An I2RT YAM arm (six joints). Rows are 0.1 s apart.
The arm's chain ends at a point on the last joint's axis. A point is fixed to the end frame.
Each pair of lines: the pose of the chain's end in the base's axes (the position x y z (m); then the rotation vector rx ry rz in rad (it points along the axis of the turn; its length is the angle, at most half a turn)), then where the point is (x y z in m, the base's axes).
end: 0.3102 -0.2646 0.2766 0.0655 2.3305 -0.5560
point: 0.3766 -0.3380 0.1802
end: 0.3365 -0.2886 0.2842 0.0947 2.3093 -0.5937
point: 0.4023 -0.3661 0.1906
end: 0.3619 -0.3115 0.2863 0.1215 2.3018 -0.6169
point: 0.4263 -0.3916 0.1939
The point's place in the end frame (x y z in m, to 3 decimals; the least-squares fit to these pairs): 0.024 -0.017 0.135
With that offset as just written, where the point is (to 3 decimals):
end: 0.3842 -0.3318 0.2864 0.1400 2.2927 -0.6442
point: 0.447 -0.415 0.196
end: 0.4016 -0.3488 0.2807 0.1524 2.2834 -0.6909
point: 0.463 -0.436 0.193
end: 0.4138 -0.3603 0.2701 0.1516 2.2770 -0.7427
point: 0.473 -0.452 0.185
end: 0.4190 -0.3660 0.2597 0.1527 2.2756 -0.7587
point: 0.477 -0.458 0.175
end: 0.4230 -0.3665 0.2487 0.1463 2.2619 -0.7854
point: 0.481 -0.461 0.167
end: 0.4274 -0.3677 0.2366 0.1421 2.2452 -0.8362
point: 0.485 -0.466 0.158
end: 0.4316 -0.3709 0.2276 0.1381 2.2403 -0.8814
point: 0.487 -0.473 0.152
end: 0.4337 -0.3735 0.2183 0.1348 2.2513 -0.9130
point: 0.486 -0.477 0.144
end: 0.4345 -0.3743 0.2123 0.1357 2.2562 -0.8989
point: 0.487 -0.477 0.137
